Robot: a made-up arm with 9 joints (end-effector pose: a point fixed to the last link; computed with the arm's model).
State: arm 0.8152 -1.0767 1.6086 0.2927 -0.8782 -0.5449 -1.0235 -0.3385 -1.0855
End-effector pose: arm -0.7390 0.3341 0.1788 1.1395 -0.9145 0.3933
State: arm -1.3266 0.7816 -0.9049 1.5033 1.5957 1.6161 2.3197 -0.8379 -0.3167
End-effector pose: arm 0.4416 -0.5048 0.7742 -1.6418 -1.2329 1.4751
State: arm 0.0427 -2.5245 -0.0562 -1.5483 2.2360 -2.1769 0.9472 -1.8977 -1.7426
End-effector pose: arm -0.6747 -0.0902 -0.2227 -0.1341 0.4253 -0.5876
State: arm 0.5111 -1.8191 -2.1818 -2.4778 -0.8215 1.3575 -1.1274 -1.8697 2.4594
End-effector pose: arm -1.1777 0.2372 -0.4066 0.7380 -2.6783 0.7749
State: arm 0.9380 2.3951 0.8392 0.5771 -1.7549 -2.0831 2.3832 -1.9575 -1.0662
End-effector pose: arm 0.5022 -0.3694 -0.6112 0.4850 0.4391 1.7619
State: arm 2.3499 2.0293 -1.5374 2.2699 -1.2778 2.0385 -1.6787 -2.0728 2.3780
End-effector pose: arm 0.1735 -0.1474 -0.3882 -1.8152 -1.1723 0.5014
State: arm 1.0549 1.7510 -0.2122 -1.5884 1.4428 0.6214 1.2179 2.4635 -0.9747
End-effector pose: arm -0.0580 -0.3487 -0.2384 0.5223 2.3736 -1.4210
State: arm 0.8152 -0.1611 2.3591 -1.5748 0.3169 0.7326 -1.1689 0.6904 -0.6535
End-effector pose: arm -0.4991 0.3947 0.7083 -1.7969 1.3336 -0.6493
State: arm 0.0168 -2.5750 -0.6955 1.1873 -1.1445 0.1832 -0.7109 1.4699 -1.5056
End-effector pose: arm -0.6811 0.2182 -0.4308 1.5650 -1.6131 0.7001
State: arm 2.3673 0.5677 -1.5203 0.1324 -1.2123 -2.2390 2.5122 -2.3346 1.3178
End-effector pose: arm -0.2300 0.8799 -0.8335 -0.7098 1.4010 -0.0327
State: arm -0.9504 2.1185 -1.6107 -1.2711 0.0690 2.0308 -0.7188 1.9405 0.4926
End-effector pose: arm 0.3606 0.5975 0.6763 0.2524 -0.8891 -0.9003
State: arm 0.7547 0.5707 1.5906 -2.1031 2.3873 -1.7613 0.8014 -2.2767 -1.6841
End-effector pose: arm -0.0880 0.6265 0.3536 -2.0553 -1.1156 0.8876
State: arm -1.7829 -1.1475 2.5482 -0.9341 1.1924 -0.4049 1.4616 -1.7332 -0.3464
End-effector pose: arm -0.7067 0.0122 0.1989 -0.1604 1.7725 -1.9261
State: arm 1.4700 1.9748 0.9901 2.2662 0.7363 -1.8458 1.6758 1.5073 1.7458
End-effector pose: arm 0.6841 -0.2503 -0.2605 2.4060 1.2434 -0.9134
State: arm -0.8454 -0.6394 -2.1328 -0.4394 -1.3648 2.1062 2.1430 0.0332 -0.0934
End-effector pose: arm -1.2004 -0.5248 0.9574 2.1096 1.3667 -0.0314
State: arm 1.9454 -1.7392 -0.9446 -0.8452 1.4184 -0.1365 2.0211 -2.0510 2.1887
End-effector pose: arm -0.6316 0.3135 -0.5852 -0.3014 0.0970 0.0560
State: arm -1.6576 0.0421 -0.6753 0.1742 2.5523 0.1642 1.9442 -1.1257 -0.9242
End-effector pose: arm 0.2387 -0.5930 0.3210 1.9582 -1.7813 -1.3979
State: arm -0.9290 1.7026 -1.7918 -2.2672 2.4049 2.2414 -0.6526 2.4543 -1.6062
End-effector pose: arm -0.2261 0.0508 0.8431 -0.8467 0.2573 -0.7649
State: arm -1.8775 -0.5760 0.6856 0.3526 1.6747 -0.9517 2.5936 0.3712 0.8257
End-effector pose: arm -0.6916 -0.2259 -0.4668 -0.6371 2.3990 -1.2447
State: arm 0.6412 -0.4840 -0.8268 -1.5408 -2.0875 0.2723 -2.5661 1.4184 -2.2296
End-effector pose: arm -0.0715 0.9641 0.0967 1.2920 -0.5110 1.2297
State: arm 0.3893 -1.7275 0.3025 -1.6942 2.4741 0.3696 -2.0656 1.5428 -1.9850
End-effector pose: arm -0.4303 0.6927 0.5525 -2.4509 0.7696 -0.2881
